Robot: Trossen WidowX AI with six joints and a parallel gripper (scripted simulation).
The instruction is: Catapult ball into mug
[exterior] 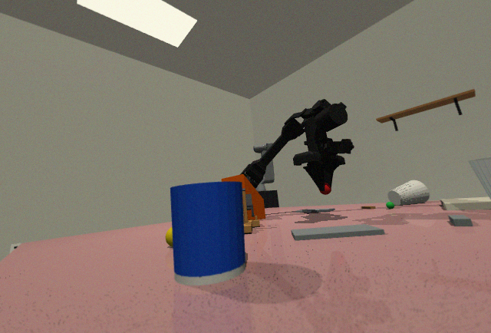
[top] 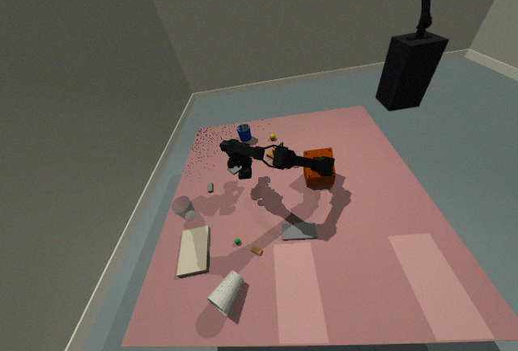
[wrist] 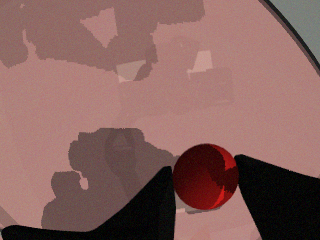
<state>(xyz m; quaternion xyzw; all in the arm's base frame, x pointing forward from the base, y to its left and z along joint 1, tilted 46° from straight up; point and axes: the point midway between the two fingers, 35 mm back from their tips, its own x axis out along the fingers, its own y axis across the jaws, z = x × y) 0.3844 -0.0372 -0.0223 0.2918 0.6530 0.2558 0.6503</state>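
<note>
Now: gripper tip 200 mm past the wooden catapult, 140 mm to the left of it and 30 mm above it. From my gripper tip the other things lie so: green ball 70 mm ahead, 330 mm to the left, 70 mm below; then grey block 240 mm ahead, 80 mm below; then red ball 10 mm above.
</note>
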